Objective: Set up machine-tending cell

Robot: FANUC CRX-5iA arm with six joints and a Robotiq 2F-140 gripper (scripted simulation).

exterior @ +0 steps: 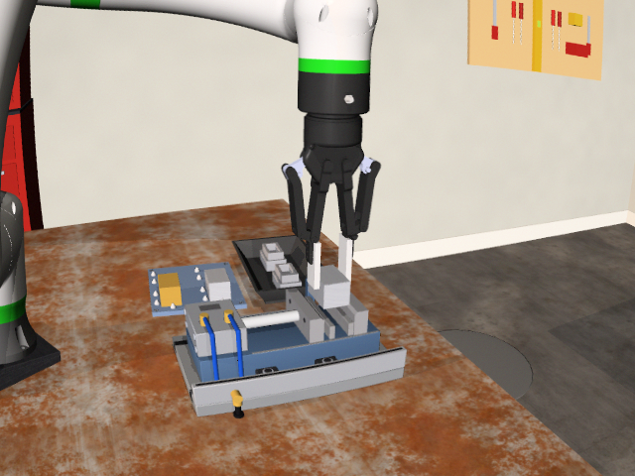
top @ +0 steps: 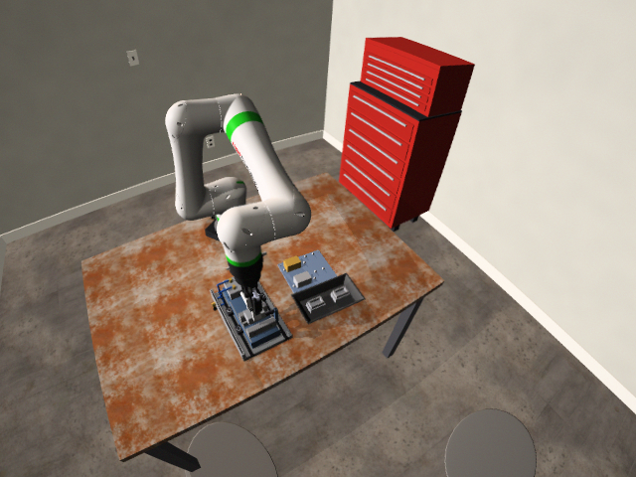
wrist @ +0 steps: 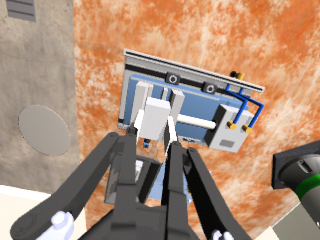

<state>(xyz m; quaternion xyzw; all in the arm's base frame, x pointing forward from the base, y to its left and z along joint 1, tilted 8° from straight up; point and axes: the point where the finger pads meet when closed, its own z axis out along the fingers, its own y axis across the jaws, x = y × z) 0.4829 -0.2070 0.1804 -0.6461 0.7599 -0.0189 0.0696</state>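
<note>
My hand is 12 cm above the vise, 7 cm past it and 2 cm to the right of it. From my hand the other things lie so: brass blank 28 cm to the left, 16 cm behind, 13 cm below.
</note>
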